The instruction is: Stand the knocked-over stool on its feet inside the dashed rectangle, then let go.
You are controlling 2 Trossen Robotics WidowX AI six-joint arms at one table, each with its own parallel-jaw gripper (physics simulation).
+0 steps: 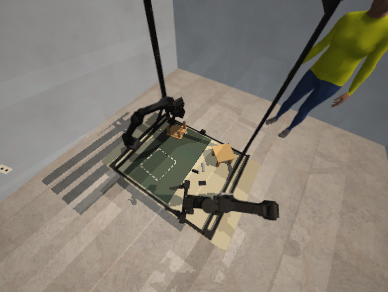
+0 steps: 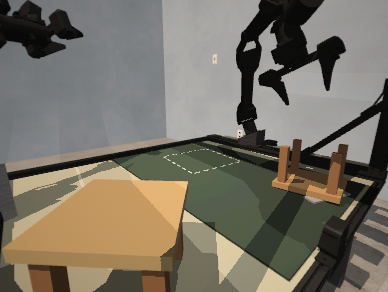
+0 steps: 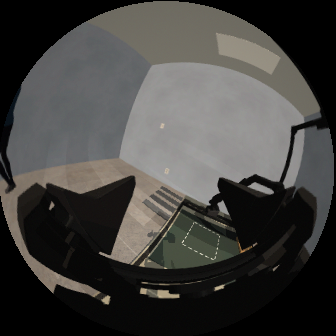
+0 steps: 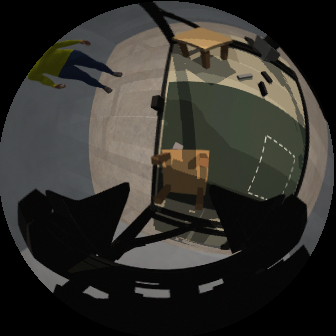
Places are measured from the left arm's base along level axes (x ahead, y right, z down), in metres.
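Pixels of known places: left gripper, fingertip midpoint: [image 1: 166,198] [image 2: 73,41] [image 3: 178,180]; right gripper, fingertip midpoint: [image 1: 178,118] [image 2: 306,98] [image 4: 170,187]; right arm's base at its link origin: [image 1: 131,141] [image 2: 251,133] [image 3: 213,207].
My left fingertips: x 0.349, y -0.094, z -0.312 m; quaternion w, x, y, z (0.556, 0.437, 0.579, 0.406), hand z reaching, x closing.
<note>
For each thing: its top centre in the pictures, then the offset to it from my left fingertips. "spot": a spot on its surface instead.
- knocked-over stool, top centre: [image 4: 176,184] [image 2: 315,144] [image 1: 176,123] dx +0.117, dy +0.728, dz +0.296 m
- dashed rectangle at a spot on its surface: [image 2: 194,173] [image 4: 265,136] spot: dx +0.065, dy +0.397, dz +0.415 m
- second stool at its top centre: [image 2: 120,205] [image 1: 223,152] dx -0.330, dy +0.473, dz +0.298 m
- light piece at its top centre: [image 4: 245,74] [image 1: 203,167] dx -0.178, dy +0.369, dz +0.405 m
- dark box at a spot on its surface: [image 2: 336,232] spot: dx -0.166, dy +0.735, dz +0.368 m
The knocked-over stool [image 1: 176,132] [image 2: 307,191] [image 4: 185,172] lies upside down, its seat on the surface and its legs pointing up, near a corner of the green mat. It is outside the dashed rectangle [image 1: 167,155] [image 2: 194,173] [image 3: 194,223] [image 4: 266,136], which is marked on the mat. My right gripper [image 2: 307,97] [image 4: 170,187] is open and empty, above the stool and apart from it. My left gripper [image 1: 184,201] [image 2: 74,41] [image 3: 178,180] is open and empty, raised on the other side of the table, far from the stool.
A second stool [image 1: 223,152] [image 2: 100,215] [image 4: 202,37] stands upright on the pale tabletop. Small dark blocks [image 1: 195,171] [image 4: 263,89] and a light piece [image 1: 203,167] [image 4: 245,77] lie near it. A dark box [image 2: 336,232] [image 4: 156,103] sits on the table's edge rail near the overturned stool.
</note>
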